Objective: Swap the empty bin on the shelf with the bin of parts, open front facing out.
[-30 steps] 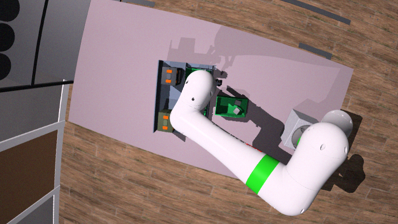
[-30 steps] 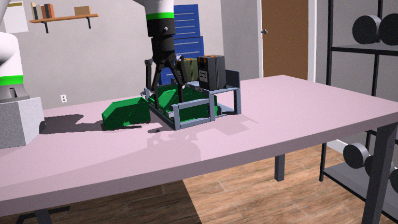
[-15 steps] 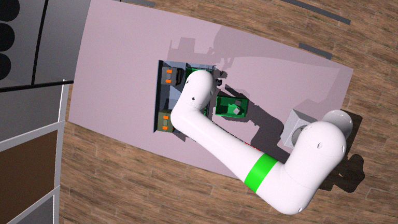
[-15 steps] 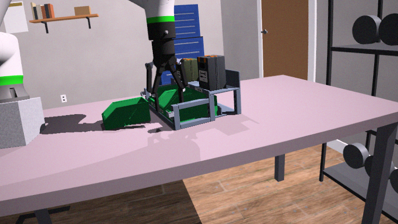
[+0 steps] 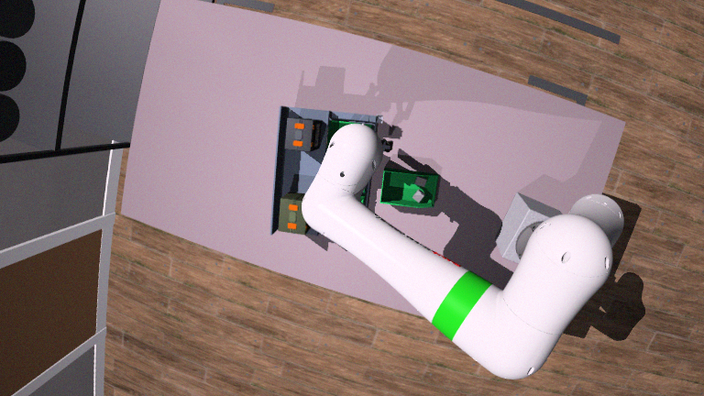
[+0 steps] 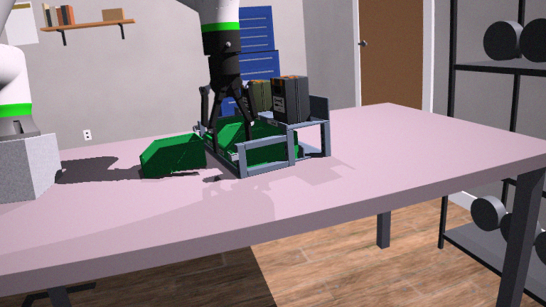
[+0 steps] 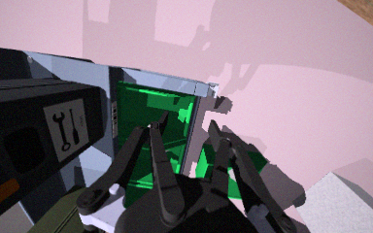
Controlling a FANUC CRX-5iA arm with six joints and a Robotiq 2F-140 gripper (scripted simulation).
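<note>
My hand is 100 mm to the right of the round part, 60 mm above it and 30 mm short of it. Also, from my hand: grey shelf: 130 mm to the left, 80 mm ahead, 10 mm below; then dark grey box: 170 mm ahead, 80 mm above, 30 mm to the left.
</note>
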